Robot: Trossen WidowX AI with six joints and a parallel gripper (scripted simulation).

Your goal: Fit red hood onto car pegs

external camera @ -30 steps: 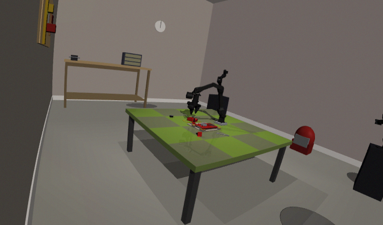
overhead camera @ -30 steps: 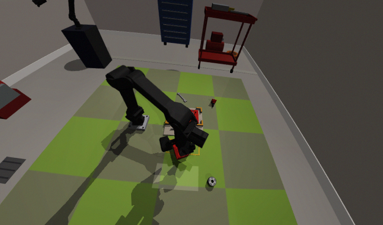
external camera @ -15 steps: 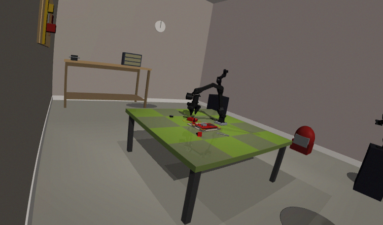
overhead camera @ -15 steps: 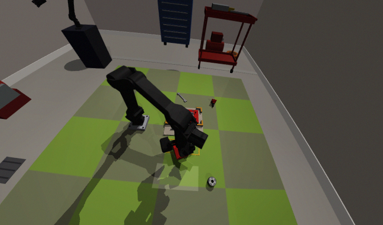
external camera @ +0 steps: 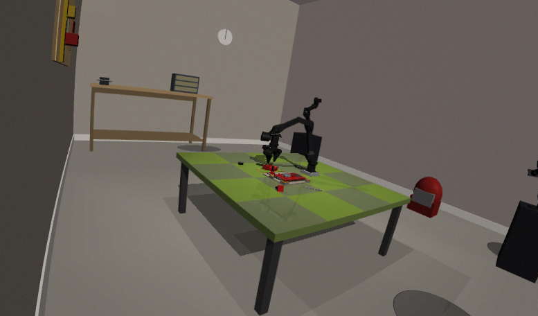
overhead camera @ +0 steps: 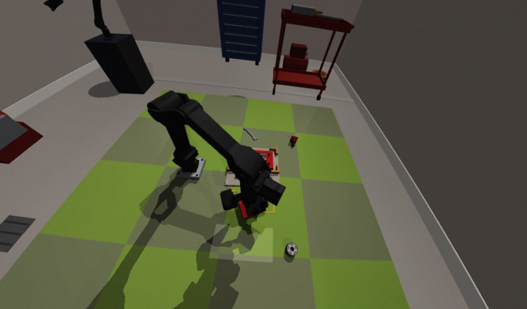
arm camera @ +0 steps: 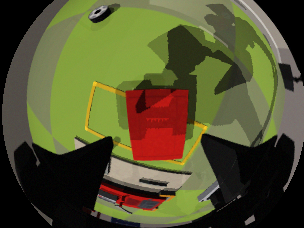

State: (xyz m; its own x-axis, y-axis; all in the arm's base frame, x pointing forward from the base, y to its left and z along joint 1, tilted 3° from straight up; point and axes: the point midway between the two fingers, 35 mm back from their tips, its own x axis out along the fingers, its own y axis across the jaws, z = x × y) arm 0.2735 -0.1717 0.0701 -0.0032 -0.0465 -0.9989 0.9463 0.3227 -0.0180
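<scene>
My gripper tip is 4 cm above the red hood. The rest, counted from my gripper tip: grey engine block (6 cm ahead, 23 cm to the left, 3 cm below); wrench (43 cm to the left, 5 cm below); wheel (16 cm ahead, 16 cm to the right, 4 cm below).
</scene>
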